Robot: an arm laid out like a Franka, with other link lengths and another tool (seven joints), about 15 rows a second.
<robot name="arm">
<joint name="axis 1" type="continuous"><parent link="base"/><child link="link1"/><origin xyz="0 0 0.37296" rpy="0 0 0"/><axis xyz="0 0 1"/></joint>
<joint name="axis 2" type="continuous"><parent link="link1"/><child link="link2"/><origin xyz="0 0 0" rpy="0 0 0"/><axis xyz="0 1 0"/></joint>
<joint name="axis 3" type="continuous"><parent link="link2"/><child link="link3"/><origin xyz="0 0 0.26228" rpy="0 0 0"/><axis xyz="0 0 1"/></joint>
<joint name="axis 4" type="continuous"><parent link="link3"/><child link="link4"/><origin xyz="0.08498 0 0" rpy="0 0 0"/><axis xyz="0 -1 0"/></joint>
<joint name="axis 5" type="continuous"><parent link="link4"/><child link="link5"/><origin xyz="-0.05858 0 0.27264" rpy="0 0 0"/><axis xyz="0 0 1"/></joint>
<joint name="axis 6" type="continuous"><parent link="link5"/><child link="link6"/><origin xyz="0 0 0" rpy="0 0 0"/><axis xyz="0 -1 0"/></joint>
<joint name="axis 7" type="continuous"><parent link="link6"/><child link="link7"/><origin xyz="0.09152 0 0" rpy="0 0 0"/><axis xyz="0 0 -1"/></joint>
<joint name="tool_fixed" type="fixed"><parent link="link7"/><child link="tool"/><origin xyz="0.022 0.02 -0.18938" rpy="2.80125 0 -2.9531"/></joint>
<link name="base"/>
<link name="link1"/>
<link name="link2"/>
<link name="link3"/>
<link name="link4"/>
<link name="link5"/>
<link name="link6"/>
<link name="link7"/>
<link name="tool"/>
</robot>
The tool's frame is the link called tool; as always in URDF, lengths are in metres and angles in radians. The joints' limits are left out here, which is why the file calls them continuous.
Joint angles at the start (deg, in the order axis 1, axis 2, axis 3, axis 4, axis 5, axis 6, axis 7): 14.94 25.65 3.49 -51.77 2.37 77.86 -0.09
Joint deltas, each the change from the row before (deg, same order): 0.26 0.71 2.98 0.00 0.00 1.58 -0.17; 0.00 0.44 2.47 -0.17 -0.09 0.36 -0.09; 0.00 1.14 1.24 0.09 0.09 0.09 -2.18; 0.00 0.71 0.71 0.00 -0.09 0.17 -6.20; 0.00 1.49 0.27 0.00 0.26 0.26 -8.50; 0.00 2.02 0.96 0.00 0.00 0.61 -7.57; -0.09 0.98 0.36 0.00 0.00 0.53 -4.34; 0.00 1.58 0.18 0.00 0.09 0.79 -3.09; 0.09 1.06 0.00 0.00 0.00 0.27 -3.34; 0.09 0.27 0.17 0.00 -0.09 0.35 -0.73; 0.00 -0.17 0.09 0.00 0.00 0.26 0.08; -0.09 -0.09 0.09 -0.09 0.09 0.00 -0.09; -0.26 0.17 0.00 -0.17 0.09 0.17 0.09
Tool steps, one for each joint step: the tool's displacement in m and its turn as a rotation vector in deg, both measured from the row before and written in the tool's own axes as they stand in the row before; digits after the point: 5 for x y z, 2 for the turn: -0.00952 0.02142 0.01173 -1.24 0.06 -3.19; -0.00404 0.01558 0.01053 -1.16 0.83 -2.05; -0.00296 0.00502 0.01267 -1.03 1.79 -2.72; -0.00065 0.00380 0.00829 -0.51 2.64 -6.19; -0.00082 -0.00160 0.01387 -1.08 3.66 -7.81; -0.00407 -0.00174 0.01853 -1.44 3.41 -7.41; -0.00153 -0.00261 0.00775 -0.55 1.57 -4.13; -0.00228 -0.00709 0.01185 -0.86 1.23 -2.77; -0.00014 -0.00419 0.00884 -0.69 1.47 -2.94; -0.00181 -0.00050 0.00212 0.02 0.23 -0.88; -0.00114 0.00092 -0.00185 0.30 -0.27 -0.12; 0.00003 0.00058 -0.00032 -0.08 -0.06 -0.13; 0.00147 -0.00277 0.00101 -0.18 -0.15 0.34
